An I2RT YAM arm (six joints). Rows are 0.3 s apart.
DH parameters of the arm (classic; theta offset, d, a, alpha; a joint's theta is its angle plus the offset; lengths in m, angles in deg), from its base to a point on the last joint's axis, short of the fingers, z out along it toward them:
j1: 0 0.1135 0.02 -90
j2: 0 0 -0.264 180
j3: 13.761 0 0.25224 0
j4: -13.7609 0 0.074 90
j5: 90 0 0 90
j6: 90 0.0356 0 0
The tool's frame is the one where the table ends.
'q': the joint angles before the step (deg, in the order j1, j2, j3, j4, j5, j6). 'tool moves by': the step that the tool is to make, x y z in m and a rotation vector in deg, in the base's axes. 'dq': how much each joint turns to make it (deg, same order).
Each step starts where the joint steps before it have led.
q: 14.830, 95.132, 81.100, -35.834, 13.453, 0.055
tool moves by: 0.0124, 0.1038, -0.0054, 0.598, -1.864, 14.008
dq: 13.523, 9.971, 9.998, 2.028, -0.222, -0.464
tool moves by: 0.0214, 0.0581, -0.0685, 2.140, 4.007, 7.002
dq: 4.755, 12.804, 2.896, 7.393, -4.409, 0.861
